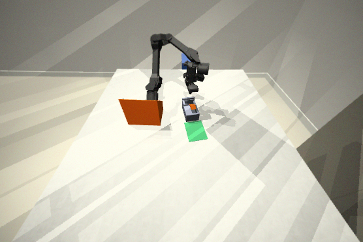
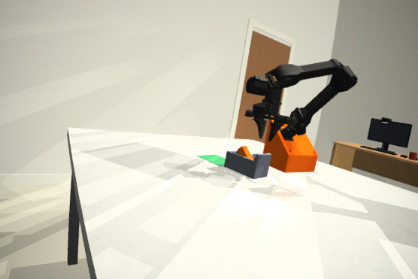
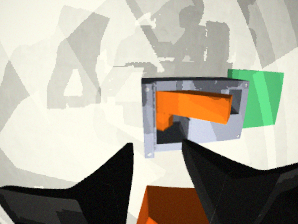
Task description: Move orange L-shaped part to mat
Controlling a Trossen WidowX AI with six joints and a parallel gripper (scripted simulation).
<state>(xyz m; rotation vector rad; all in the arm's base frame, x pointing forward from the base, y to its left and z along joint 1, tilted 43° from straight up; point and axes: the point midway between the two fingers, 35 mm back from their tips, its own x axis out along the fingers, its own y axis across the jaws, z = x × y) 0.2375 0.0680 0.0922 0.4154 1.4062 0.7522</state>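
Right now my gripper tip is 40 mm to the left of the orange L-shaped part and 100 mm above it. From my gripper tip the other things lie so: green mat 50 mm ahead, 220 mm to the right, 160 mm below.
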